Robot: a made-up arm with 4 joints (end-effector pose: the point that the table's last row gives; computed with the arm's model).
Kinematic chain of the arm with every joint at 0, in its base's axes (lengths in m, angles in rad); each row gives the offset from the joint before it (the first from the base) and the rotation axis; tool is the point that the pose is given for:
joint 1: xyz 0 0 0.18 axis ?
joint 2: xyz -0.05 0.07 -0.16 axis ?
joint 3: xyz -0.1 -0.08 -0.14 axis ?
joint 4: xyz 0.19 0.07 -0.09 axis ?
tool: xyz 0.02 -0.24 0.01
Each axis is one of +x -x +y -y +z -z.
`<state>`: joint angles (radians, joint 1 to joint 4).
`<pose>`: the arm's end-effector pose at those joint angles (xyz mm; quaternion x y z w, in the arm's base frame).
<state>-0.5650 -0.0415 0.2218 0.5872</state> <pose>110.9 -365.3 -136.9 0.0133 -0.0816 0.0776 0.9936</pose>
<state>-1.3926 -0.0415 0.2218 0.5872</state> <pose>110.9 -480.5 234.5 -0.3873 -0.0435 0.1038 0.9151</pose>
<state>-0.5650 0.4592 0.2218 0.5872</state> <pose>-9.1 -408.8 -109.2 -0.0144 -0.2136 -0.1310 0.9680</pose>
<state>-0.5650 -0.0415 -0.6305 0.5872</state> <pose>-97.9 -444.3 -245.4 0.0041 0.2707 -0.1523 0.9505</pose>
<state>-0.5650 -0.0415 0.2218 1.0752</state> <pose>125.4 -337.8 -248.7 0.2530 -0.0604 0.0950 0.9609</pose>
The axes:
joint 1: +x
joint 2: -z
joint 3: -y
joint 4: +x

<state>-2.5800 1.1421 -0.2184 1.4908</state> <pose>-71.5 -374.2 731.6 -0.3829 -0.5214 0.1588 0.7459</pose>
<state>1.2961 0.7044 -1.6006 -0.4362</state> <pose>-260.0 479.3 -1.4 0.4975 0.6193 0.3575 0.4911</pose>
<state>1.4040 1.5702 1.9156 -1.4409</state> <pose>-81.4 214.0 530.8 -0.5856 0.3167 -0.6323 0.3962</pose>
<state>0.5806 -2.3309 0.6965 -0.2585</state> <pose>73.1 339.5 187.7 0.3690 -0.4748 0.7341 0.3156</pose>
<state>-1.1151 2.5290 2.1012 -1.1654</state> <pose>158.8 -21.1 -201.6 0.4815 0.2496 0.4803 0.6893</pose>
